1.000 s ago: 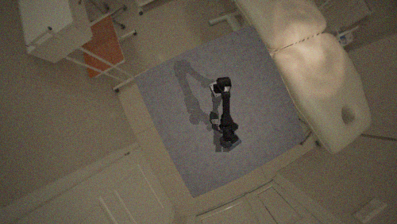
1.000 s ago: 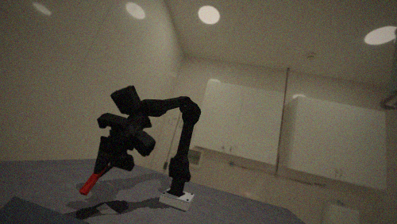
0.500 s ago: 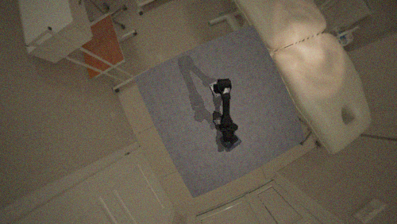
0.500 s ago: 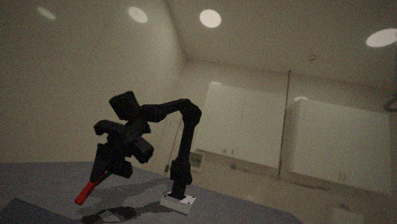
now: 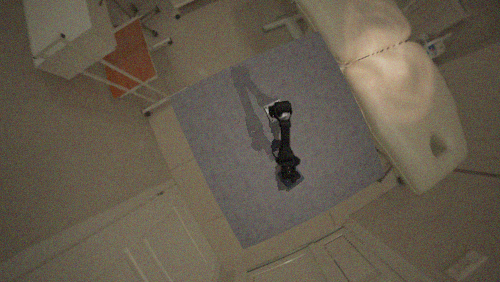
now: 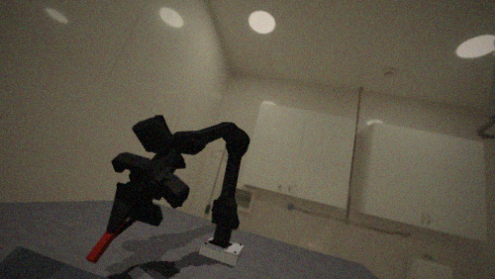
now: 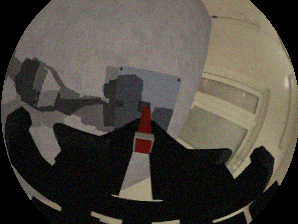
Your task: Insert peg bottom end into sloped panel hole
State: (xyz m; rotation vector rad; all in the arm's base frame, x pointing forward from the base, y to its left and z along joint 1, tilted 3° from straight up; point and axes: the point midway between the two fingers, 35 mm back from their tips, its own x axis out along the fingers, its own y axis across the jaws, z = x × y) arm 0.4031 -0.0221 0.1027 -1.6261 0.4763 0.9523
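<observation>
Now: the grey sloped panel 7 cm below my gripper tip, 5 cm ahead of it and 2 cm to the left of it. From my gripper tip the other things lie so: red peg 1 cm behind, 1 cm above.
</observation>
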